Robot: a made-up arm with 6 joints.
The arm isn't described. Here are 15 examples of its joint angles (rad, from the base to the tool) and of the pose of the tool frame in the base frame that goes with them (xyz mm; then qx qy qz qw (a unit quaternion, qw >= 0)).
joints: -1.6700 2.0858 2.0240 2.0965 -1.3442 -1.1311
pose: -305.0 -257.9 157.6 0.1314 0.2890 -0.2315 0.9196
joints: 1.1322 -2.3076 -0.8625 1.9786 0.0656 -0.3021
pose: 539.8 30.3 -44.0 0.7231 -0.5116 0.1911 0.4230
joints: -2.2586 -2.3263 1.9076 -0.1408 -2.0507 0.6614
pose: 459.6 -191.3 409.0 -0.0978 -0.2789 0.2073 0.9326
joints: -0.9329 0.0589 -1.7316 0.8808 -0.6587 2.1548
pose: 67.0 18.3 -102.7 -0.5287 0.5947 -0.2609 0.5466
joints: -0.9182 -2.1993 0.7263 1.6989 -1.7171 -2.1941
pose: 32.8 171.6 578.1 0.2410 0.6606 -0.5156 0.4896
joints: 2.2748 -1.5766 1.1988 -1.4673 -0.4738 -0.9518
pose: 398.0 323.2 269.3 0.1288 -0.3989 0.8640 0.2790
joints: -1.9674 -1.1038 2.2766 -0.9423 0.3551 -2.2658
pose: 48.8 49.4 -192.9 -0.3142 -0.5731 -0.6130 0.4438
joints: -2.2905 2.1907 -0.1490 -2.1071 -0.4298 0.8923
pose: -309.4 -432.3 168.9 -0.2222 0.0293 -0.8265 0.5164
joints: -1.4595 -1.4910 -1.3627 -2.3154 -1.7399 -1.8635
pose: 277.8 -145.9 272.1 -0.1503 -0.8616 -0.4737 0.1027
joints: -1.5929 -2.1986 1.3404 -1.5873 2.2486 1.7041
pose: 361.9 -195.7 425.2 0.8698 -0.0785 0.2498 0.4182
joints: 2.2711 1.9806 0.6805 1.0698 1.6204 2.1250
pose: -252.6 -129.3 155.9 -0.1997 0.0759 0.9637 0.1600
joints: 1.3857 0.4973 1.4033 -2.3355 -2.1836 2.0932
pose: -104.2 -31.0 280.2 -0.2698 -0.5083 -0.8084 0.1239
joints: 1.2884 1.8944 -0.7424 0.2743 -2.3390 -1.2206
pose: -293.6 186.9 290.6 -0.9383 -0.1632 -0.2037 0.2269
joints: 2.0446 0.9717 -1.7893 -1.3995 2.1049 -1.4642
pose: -140.9 -342.5 365.1 0.2009 0.2370 -0.2392 0.9199
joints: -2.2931 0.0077 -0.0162 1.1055 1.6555 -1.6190
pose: -102.6 243.4 178.2 -0.4085 -0.1590 -0.6696 0.5996
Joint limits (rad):
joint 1: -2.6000..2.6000
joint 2: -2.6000..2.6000
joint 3: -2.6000..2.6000
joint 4: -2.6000..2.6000
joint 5: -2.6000..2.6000
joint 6: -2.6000..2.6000
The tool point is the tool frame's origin. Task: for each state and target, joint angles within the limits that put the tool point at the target. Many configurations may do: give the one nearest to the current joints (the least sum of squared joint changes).
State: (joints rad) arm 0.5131 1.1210 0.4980 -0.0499 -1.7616 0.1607
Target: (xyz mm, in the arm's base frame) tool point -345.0 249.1 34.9
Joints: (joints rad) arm 0.8960 1.6432 0.8838 -0.3120 -2.0632 -0.0535
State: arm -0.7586 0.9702 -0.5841 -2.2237 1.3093 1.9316
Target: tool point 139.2 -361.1 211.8
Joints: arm -0.4437 0.6188 -0.4953 -2.3013 1.3022 2.1708
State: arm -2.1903 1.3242 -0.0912 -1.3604 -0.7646 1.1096
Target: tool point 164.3 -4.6 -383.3
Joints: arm -2.0439 0.5434 -0.3801 -1.1301 -0.4606 0.8183
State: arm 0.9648 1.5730 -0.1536 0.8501 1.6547 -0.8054
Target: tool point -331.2 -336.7 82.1
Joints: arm 1.2786 1.6063 0.1843 0.4856 1.5529 -0.3741
